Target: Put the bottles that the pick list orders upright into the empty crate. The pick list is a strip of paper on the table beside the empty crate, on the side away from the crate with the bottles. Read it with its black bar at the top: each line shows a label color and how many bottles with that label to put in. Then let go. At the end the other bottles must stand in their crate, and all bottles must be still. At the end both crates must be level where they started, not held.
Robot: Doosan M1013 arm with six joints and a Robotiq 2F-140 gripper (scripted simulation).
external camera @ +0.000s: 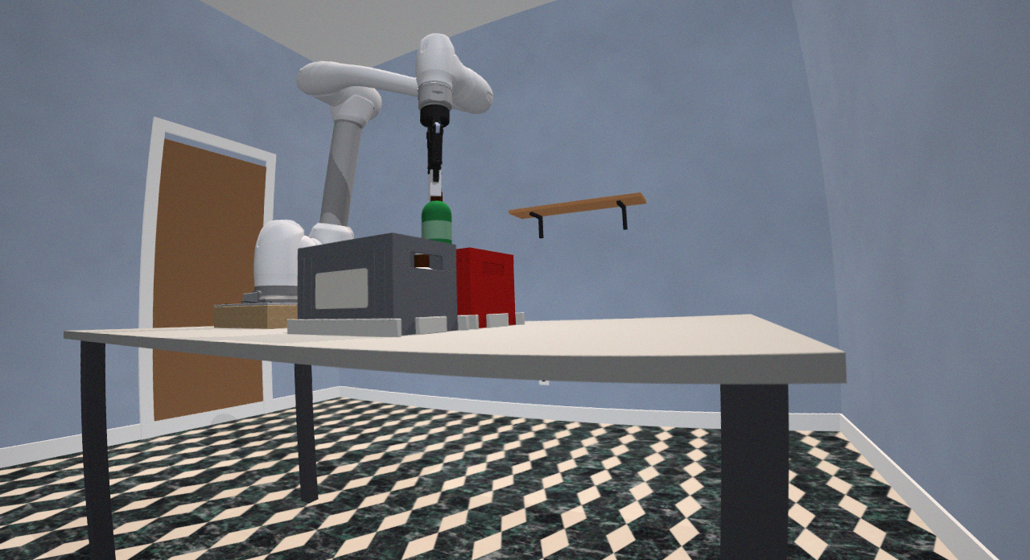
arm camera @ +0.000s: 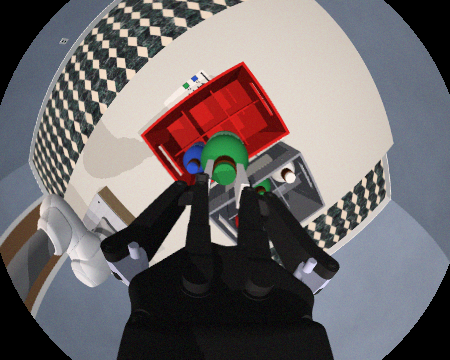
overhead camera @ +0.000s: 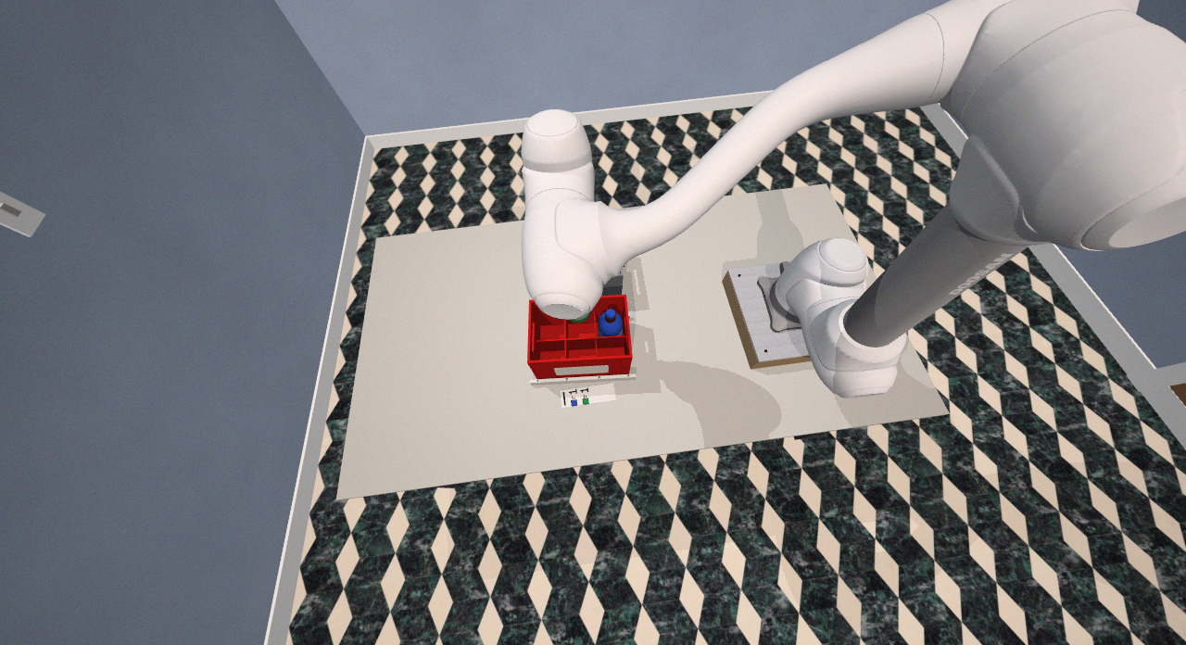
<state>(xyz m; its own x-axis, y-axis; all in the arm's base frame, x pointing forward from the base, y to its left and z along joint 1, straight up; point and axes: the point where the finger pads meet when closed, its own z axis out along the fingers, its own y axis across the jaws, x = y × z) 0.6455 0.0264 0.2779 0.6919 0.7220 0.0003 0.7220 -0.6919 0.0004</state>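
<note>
Right now my hand is 8 cm above the green-label bottle. From my hand the other things lie so: white-label bottle (26 cm below, 15 cm to the right, 9 cm ahead); blue-label bottle (26 cm below, 9 cm behind); red crate (27 cm below, 4 cm to the left).
</note>
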